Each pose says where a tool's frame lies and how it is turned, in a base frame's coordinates. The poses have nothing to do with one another.
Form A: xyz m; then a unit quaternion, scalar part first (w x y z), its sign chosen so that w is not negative.
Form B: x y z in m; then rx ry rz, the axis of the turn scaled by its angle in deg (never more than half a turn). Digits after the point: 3 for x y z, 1 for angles.
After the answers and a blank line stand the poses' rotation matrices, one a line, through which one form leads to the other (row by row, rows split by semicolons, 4 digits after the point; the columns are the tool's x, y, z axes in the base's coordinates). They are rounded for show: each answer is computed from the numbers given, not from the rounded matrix.
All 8 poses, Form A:
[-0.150 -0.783 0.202 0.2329 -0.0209 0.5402 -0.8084]
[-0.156 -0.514 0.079 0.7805 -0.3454 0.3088 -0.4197]
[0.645 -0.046 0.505 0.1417 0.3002 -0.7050 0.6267]
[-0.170 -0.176 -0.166 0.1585 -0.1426 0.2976 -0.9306]
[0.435 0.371 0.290 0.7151 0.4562 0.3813 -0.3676]
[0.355 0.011 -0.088 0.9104 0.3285 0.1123 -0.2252]
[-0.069 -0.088 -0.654 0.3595 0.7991 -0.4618 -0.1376]
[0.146 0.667 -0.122 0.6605 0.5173 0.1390 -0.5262]
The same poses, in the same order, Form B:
[-0.150 -0.783 0.202 -3.3 85.0 -127.2]
[-0.156 -0.514 0.079 -42.8 38.2 -52.0]
[0.645 -0.046 0.505 49.6 -116.6 103.6]
[-0.170 -0.176 -0.166 -23.4 48.8 -152.5]
[0.435 0.371 0.290 57.9 48.4 -46.6]
[0.355 0.011 -0.088 38.8 13.3 -26.6]
[-0.069 -0.088 -0.654 118.1 -68.2 -20.3]
[0.146 0.667 -0.122 67.1 18.0 -68.2]

-0.8906 0.3540 0.2854; -0.3991 -0.3079 -0.8637; -0.2178 -0.8831 0.4155
0.4570 0.4418 0.7720; -0.8685 0.4091 0.2800; -0.1921 -0.7984 0.5707
-0.7796 -0.6009 0.1765; -0.2457 0.0342 -0.9687; 0.5761 -0.7986 -0.1743
-0.9091 0.2101 0.3597; -0.3799 -0.7726 -0.5087; 0.1711 -0.5991 0.7822
0.4390 0.8736 0.2099; -0.1778 0.3135 -0.9328; -0.8807 0.3721 0.2930
0.8734 0.4838 0.0565; -0.3362 0.6828 -0.6487; -0.3524 0.5475 0.7590
0.5356 -0.6391 -0.5519; -0.8370 -0.3150 -0.4475; 0.1121 0.7016 -0.7037
0.4076 0.8389 -0.3608; -0.5513 -0.0889 -0.8296; -0.7280 0.5370 0.4262

